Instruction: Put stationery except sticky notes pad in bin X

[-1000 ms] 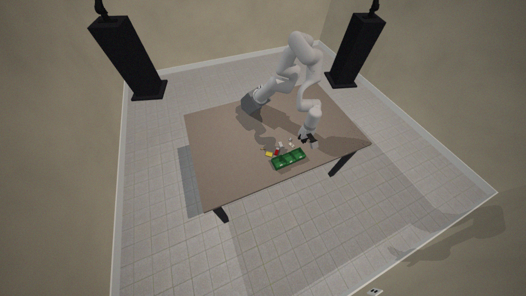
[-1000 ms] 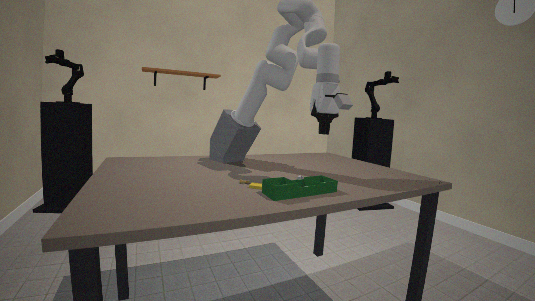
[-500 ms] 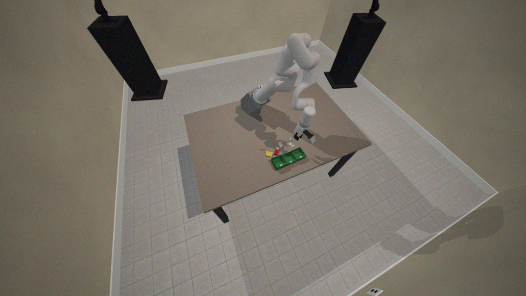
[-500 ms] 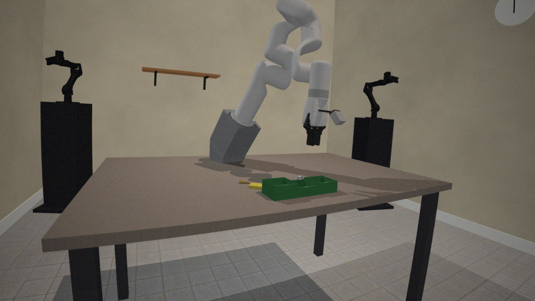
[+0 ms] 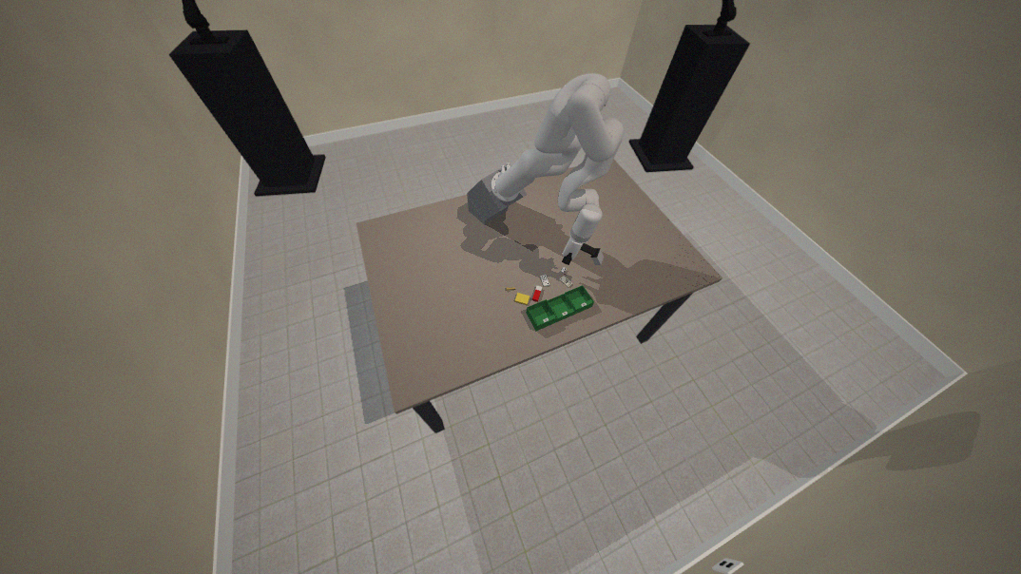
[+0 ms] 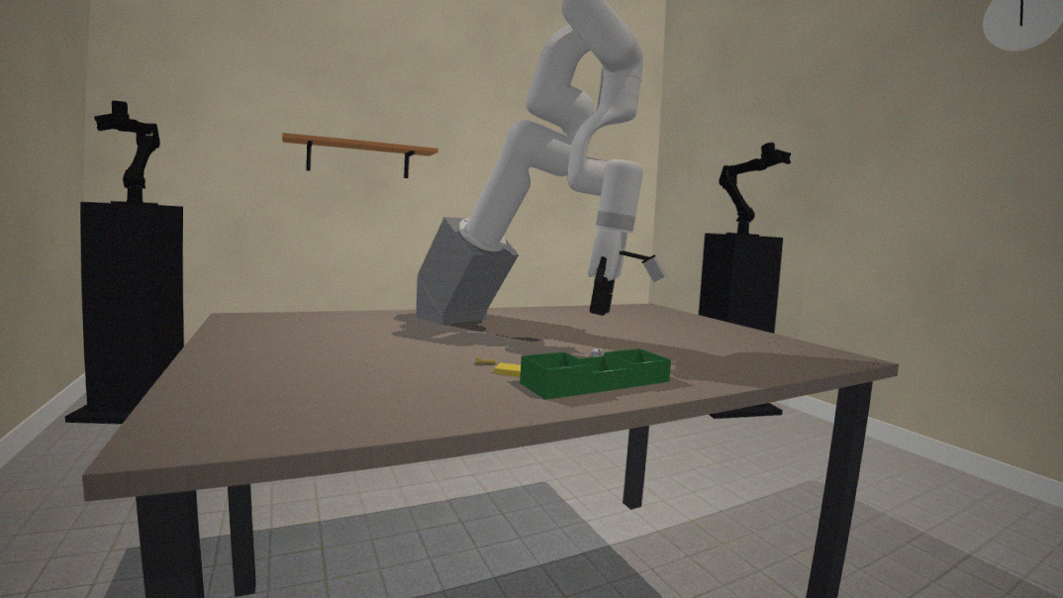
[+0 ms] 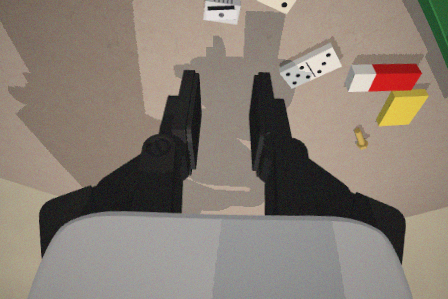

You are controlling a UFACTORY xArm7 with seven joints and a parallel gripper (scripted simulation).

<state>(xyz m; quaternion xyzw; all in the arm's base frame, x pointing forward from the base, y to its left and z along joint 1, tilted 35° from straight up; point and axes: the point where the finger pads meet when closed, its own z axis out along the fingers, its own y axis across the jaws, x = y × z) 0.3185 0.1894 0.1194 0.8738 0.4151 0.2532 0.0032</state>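
The grey pencil sharpener is 100 mm below my hand and 10 mm behind it. The rest, counted from my hand: green bin row 170 mm ahead, 90 mm below, 60 mm to the right; yellow sticky-note pad 200 mm to the right, 110 mm below, 110 mm ahead; red eraser 130 mm to the right, 100 mm below, 90 mm ahead.
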